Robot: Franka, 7 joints.
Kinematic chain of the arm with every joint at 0, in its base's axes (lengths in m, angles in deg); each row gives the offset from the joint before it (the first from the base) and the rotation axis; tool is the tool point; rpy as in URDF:
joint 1: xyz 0 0 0.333 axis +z
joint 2: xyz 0 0 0 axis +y
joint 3: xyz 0 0 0.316 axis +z
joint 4: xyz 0.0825 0 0 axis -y
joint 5: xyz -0.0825 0 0.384 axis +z
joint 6: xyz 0 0 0 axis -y
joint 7: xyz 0.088 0 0 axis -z
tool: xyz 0 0 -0.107 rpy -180 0 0
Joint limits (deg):
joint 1: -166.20..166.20
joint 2: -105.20..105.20
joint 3: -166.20..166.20
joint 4: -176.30..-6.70
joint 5: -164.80..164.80
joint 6: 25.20..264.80
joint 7: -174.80..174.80
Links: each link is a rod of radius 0.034 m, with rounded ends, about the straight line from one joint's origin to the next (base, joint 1, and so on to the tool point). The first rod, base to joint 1, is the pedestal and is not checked.
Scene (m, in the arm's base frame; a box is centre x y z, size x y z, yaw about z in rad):
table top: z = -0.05
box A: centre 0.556 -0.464 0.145 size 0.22 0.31 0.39 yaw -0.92
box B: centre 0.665 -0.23 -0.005 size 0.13 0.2 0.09 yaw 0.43
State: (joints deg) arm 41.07 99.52 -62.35 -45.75 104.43 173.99 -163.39
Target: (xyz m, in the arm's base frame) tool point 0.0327 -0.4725 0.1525
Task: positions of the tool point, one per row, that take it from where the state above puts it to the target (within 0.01 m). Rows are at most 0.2 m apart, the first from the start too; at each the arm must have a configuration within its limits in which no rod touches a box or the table.
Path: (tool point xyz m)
1: 0.7508 0.0405 0.1473
2: 0.7014 -0.0640 0.1967
3: 0.6236 -0.1481 0.2423
4: 0.5260 -0.2052 0.2809
5: 0.4176 -0.3030 0.2378
6: 0.2885 -0.3603 0.2062
7: 0.1530 -0.3744 0.1888
8: 0.0258 -0.3474 0.1884
9: 0.0233 -0.3875 0.1818
10: 0.0250 -0.4291 0.1701
11: 0.0327 -0.4725 0.1525

